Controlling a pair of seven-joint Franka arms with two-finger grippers.
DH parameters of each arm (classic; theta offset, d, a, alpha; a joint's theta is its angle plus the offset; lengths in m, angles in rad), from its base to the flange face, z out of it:
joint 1: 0 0.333 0 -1.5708
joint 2: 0 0 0 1.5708
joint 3: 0 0.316 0.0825 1.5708
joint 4: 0 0 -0.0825 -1.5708
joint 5: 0 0.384 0 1.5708
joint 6: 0 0 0.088 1.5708
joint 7: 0 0.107 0 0
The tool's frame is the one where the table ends.
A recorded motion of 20 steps. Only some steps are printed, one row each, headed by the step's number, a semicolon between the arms.
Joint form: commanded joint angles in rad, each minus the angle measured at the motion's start. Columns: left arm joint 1, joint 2, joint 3, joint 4, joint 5, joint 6, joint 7; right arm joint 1, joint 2, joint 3, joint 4, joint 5, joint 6, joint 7.
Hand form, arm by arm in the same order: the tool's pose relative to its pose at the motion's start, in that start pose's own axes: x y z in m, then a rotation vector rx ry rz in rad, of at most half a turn. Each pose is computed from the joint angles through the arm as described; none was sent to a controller.
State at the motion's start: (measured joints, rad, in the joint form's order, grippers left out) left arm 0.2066 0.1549 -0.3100 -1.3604 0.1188 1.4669 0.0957; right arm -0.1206 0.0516 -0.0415 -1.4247 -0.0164 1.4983 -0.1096
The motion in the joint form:
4: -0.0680 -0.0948 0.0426 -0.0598 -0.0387 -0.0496 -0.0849; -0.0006 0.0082 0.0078 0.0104 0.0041 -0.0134 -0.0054
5: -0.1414 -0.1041 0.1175 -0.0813 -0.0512 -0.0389 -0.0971; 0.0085 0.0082 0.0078 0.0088 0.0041 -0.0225 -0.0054
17: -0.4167 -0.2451 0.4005 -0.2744 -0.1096 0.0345 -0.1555; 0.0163 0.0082 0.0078 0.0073 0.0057 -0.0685 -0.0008
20: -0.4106 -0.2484 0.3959 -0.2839 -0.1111 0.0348 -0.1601; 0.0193 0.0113 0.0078 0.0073 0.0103 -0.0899 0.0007
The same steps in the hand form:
4: -0.0311 0.0303 -0.0208 -0.0071 -0.0174 -0.0562; 0.0016 -0.0044 0.0010 0.0056 -0.0105 -0.0129
5: -0.0320 0.0335 -0.0166 -0.0132 -0.0199 -0.0672; 0.0011 -0.0096 0.0024 0.0068 -0.0210 -0.0220
17: -0.0679 0.0401 -0.0071 -0.0693 -0.0003 -0.1252; -0.0036 -0.0146 0.0068 0.0130 -0.0680 -0.0255
20: -0.0690 0.0398 -0.0043 -0.0707 -0.0064 -0.1310; -0.0049 -0.0170 0.0102 0.0197 -0.0919 -0.0277

